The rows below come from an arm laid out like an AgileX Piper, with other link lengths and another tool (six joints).
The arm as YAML. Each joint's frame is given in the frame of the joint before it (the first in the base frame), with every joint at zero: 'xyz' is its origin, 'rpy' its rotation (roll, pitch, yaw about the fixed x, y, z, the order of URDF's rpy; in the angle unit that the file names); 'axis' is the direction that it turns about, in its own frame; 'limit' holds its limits. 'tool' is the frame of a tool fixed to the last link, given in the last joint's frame.
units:
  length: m
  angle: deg
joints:
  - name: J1
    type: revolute
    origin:
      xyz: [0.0, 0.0, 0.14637]
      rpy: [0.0, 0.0, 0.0]
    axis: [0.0, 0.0, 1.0]
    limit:
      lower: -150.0
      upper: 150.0
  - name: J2
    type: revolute
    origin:
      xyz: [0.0, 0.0, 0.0]
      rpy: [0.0, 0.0, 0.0]
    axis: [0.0, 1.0, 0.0]
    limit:
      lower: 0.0
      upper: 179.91
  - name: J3
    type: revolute
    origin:
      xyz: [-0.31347, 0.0, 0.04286]
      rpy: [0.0, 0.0, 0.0]
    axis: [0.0, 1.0, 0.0]
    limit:
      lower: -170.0
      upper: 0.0
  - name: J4
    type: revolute
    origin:
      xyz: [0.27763, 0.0, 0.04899]
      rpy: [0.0, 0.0, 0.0]
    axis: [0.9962, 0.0, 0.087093]
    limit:
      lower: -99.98
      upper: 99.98
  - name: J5
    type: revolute
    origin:
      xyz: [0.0, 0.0, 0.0]
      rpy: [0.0, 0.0, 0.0]
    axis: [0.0, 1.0, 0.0]
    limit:
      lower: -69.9
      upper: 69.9
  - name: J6
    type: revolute
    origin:
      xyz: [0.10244, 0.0, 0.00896]
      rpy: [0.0, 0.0, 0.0]
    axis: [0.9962, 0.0, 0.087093]
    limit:
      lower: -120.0
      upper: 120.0
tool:
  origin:
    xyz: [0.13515, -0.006, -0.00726]
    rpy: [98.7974, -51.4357, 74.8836]
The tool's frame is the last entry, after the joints.
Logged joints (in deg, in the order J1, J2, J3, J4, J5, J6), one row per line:
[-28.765 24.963 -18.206 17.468 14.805 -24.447]
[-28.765 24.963 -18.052 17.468 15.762 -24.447]
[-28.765 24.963 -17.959 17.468 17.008 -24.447]
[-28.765 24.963 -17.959 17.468 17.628 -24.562]
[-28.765 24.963 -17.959 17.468 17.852 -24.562]
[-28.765 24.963 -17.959 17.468 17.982 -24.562]
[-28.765 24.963 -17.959 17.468 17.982 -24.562]
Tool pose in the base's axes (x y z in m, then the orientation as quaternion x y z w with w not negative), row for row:
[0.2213 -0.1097 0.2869 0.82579 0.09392 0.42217 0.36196]
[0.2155 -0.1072 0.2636 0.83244 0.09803 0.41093 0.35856]
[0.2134 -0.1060 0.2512 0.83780 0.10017 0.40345 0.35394]
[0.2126 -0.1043 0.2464 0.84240 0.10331 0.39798 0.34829]
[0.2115 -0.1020 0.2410 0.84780 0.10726 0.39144 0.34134]
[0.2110 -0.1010 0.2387 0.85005 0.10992 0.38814 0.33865]
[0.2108 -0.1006 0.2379 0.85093 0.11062 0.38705 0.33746]
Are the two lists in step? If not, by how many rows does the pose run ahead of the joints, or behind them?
The pose runs 2 rows behind the joints: the pose in row i belongs to the joints in row i - 2.
